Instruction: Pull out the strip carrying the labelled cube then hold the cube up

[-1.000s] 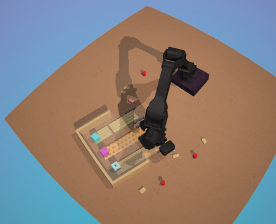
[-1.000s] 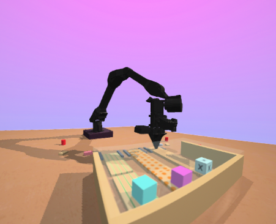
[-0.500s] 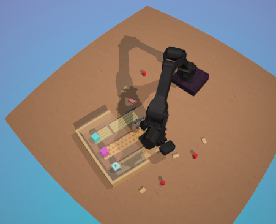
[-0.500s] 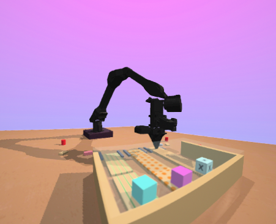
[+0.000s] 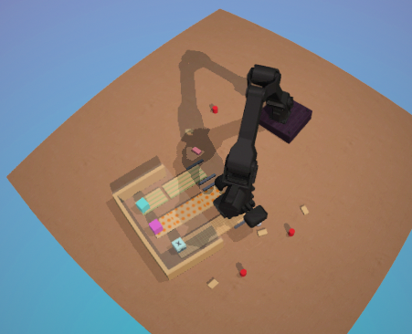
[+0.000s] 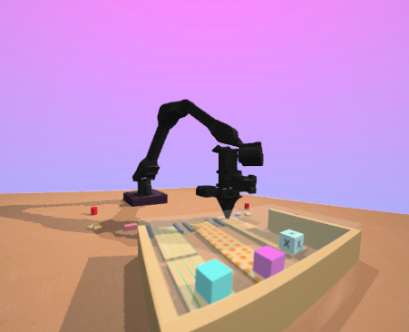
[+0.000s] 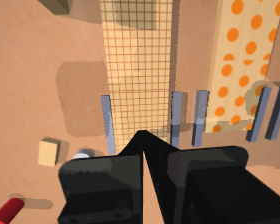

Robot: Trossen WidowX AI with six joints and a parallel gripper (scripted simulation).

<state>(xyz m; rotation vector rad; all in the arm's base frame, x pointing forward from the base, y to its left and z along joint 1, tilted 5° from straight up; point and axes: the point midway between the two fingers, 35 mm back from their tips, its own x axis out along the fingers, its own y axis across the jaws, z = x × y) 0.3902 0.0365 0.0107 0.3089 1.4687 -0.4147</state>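
Right now my gripper tip is 90 mm short of the grid-patterned strip and 40 mm to the left of it. The rest, counted from my gripper tip: tan block 30 mm ahead, 90 mm to the left.
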